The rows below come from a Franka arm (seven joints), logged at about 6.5 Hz.
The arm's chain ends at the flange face. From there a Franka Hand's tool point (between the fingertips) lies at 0.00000 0.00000 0.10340 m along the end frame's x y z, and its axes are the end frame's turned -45 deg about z.
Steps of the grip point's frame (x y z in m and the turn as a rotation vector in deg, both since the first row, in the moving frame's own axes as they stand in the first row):
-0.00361, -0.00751, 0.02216, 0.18, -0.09, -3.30
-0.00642, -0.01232, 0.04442, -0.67, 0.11, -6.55
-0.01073, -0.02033, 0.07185, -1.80, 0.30, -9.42
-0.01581, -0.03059, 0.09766, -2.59, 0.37, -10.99
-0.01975, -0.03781, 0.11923, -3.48, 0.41, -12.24
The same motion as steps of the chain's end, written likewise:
-0.00752, -0.00265, 0.02216, 0.06, -0.19, -3.30
-0.01429, -0.00483, 0.04443, -0.40, 0.55, -6.55
-0.02479, -0.00847, 0.07190, -1.06, 1.48, -9.42
-0.03683, -0.01290, 0.09777, -1.57, 2.09, -10.99
-0.04604, -0.01613, 0.11942, -2.17, 2.75, -12.24

